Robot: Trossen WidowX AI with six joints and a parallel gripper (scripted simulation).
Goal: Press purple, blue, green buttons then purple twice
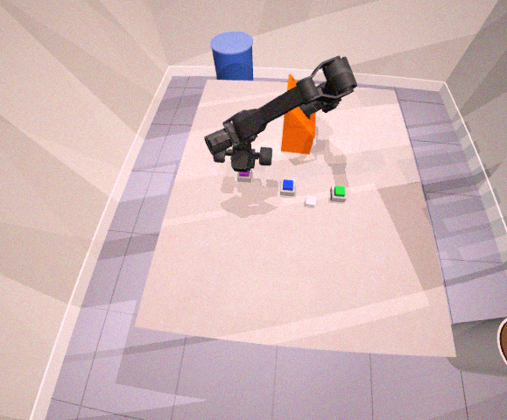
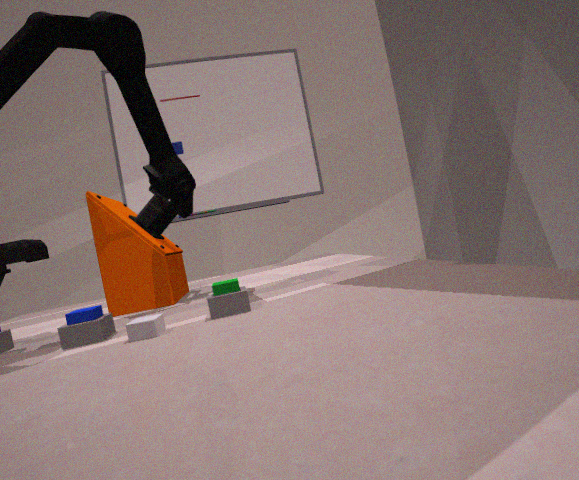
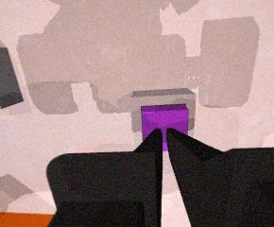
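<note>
Right now the purple button is 10 mm below my gripper tip. Round my gripper tip: blue button 30 mm ahead, 160 mm to the left, 10 mm below; then green button 20 mm ahead, 330 mm to the left, 10 mm below; then small white block 70 mm ahead, 240 mm to the left, 30 mm below.
</note>
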